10 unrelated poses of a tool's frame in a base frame.
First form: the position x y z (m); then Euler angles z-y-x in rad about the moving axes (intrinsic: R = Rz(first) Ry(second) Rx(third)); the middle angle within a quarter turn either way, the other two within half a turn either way.
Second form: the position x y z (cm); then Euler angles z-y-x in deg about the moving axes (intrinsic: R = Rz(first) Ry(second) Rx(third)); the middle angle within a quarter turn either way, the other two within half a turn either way. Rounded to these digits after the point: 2 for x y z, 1 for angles.
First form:
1: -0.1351 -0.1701 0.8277 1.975 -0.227 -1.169
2: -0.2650 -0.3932 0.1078 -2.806 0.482 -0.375
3: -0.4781 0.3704 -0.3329 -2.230 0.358 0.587
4: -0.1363 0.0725 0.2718 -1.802 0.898 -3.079
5: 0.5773 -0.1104 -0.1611 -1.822 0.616 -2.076
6: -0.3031 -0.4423 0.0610 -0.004 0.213 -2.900
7: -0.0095 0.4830 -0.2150 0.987 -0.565 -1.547
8: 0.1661 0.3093 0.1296 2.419 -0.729 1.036
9: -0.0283 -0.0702 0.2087 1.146 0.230 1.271
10: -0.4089 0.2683 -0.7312 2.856 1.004 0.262
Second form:
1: -13.51 -17.01 82.77 113.2 -13.0 -67.0
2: -26.50 -39.32 10.78 -160.8 27.6 -21.5
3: -47.81 37.04 -33.29 -127.8 20.5 33.6
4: -13.63 7.25 27.18 -103.2 51.5 -176.4
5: 57.73 -11.04 -16.11 -104.4 35.3 -118.9
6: -30.31 -44.23 6.10 -0.2 12.2 -166.2
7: -0.95 48.30 -21.50 56.6 -32.4 -88.6
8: 16.61 30.93 12.96 138.6 -41.8 59.4
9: -2.83 -7.02 20.87 65.7 13.2 72.8
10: -40.89 26.83 -73.12 163.6 57.5 15.0
